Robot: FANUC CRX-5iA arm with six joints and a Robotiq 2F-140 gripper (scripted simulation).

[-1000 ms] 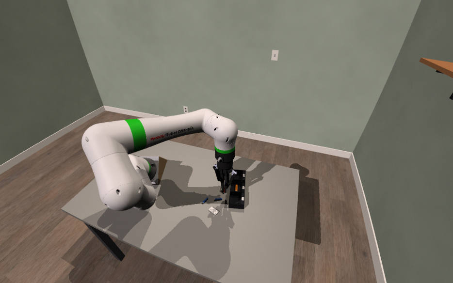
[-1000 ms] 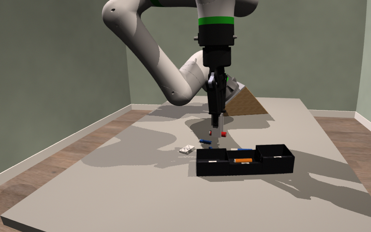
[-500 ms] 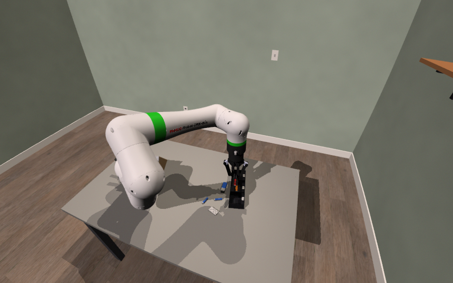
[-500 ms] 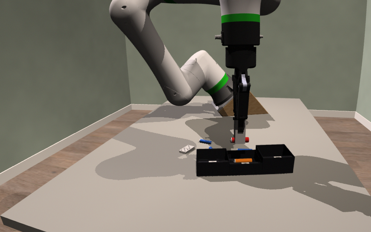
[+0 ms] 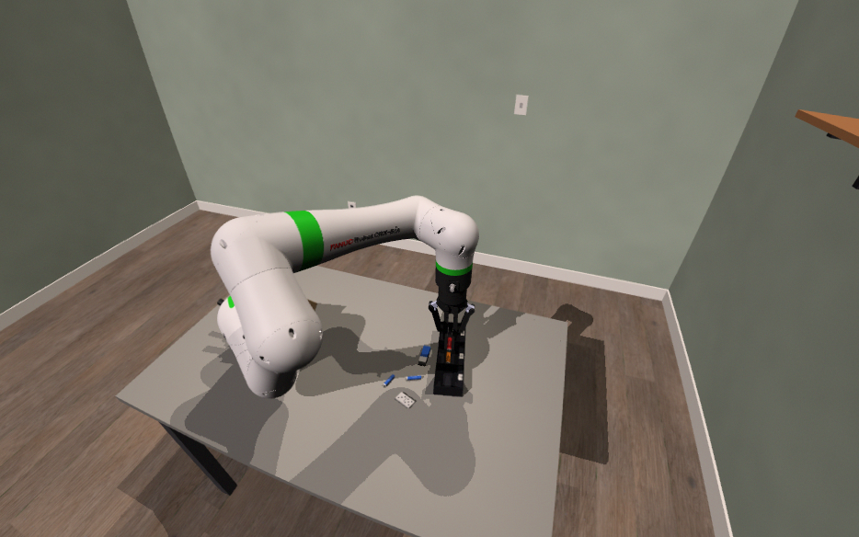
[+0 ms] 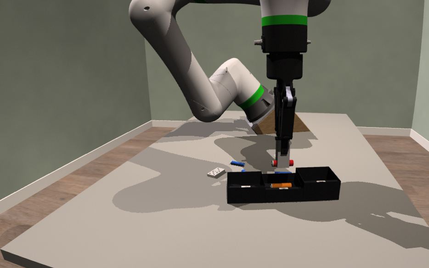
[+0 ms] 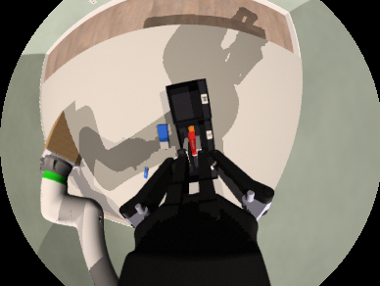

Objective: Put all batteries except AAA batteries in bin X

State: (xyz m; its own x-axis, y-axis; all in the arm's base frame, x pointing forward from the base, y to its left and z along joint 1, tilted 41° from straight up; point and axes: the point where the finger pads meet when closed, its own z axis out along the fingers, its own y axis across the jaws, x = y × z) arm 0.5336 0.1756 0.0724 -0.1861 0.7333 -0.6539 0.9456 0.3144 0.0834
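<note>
The bin is 8 cm below my hand and 1 cm ahead of it. From my hand the other things lie so: blue-and-white block battery: 9 cm below, 8 cm behind, 1 cm to the right; orange battery: 9 cm below; red battery: 3 cm below.
</note>
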